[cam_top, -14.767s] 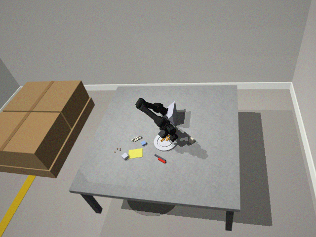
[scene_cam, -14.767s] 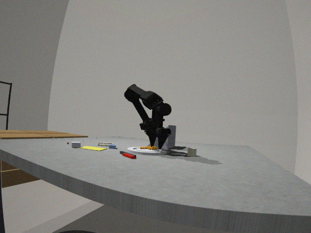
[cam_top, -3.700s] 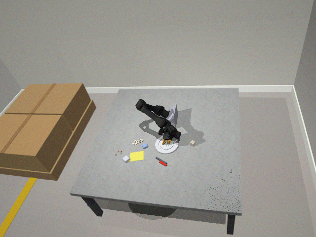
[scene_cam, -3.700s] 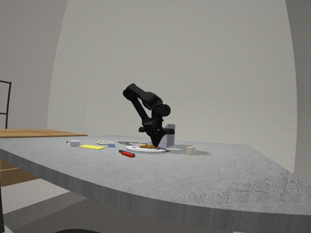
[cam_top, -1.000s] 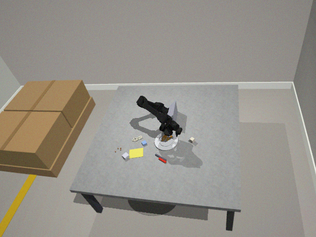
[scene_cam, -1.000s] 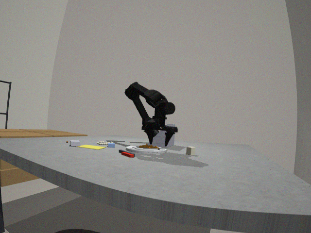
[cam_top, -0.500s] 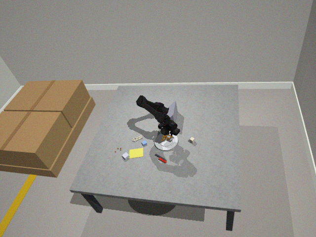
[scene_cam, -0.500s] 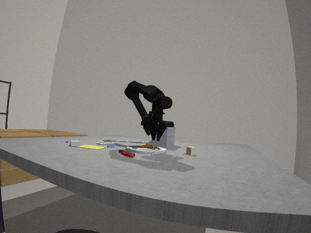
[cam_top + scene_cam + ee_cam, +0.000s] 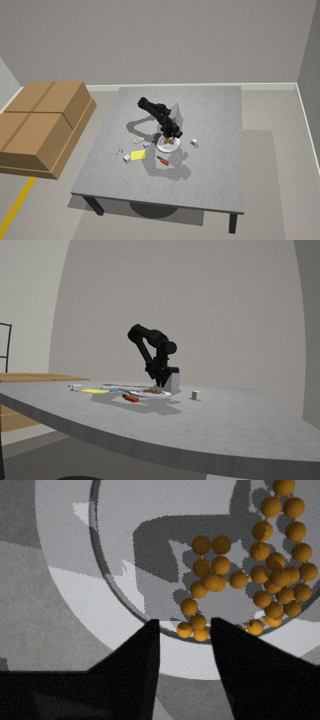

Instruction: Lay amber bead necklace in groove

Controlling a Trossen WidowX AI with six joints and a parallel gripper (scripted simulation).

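Now: the round bead board 40 mm to the right of my gripper tip, 30 mm below it and 30 mm ahead of it. From my gripper tip the other things lie so: blue cube 220 mm to the right, 70 mm ahead, 30 mm below; then cream cube 180 mm to the left, 20 mm below, 10 mm ahead; then red-handled tool 210 mm ahead, 40 mm to the right, 30 mm below.
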